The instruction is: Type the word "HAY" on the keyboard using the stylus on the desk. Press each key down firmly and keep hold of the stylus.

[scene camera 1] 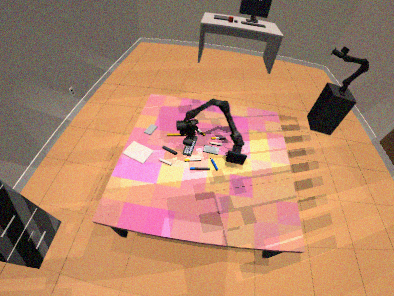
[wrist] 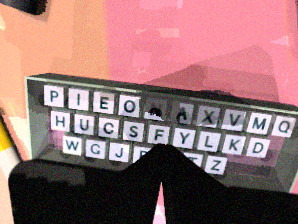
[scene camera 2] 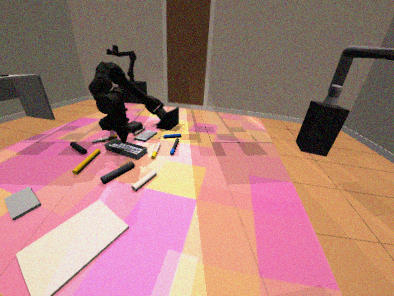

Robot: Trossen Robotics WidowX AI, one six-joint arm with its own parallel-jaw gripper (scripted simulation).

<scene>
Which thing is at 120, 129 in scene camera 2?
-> My gripper.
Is my gripper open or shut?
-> Shut.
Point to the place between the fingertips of my gripper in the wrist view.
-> At 163, 151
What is my gripper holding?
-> Nothing.
</scene>
